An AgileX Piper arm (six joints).
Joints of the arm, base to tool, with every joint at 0 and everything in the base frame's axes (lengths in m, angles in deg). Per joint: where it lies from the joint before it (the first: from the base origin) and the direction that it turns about. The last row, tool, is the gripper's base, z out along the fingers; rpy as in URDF.
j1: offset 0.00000 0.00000 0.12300 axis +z
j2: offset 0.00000 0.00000 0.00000 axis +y
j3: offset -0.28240 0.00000 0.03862 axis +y
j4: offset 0.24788 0.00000 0.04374 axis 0.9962 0 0.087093
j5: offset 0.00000 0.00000 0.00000 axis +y
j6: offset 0.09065 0.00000 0.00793 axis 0.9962 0 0.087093
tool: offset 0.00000 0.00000 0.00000 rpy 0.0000 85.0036 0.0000
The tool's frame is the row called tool.
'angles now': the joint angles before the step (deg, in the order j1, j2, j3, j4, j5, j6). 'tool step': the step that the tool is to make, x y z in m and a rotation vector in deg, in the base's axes. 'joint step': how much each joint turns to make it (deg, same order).
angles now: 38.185 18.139 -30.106 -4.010 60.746 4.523
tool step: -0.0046 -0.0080 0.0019 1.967 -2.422 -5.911
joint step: -5.743 -2.955 0.066 0.006 -0.207 0.276
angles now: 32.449 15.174 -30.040 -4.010 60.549 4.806
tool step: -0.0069 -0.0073 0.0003 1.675 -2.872 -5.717
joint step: -5.775 -3.474 0.343 0.072 -0.194 -0.028
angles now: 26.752 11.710 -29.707 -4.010 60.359 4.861
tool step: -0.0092 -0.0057 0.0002 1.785 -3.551 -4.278
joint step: -4.335 -3.984 0.316 0.137 -0.301 0.036
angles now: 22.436 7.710 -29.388 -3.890 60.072 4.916
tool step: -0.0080 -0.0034 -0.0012 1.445 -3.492 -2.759
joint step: -2.890 -3.614 0.576 0.159 -0.742 -0.021
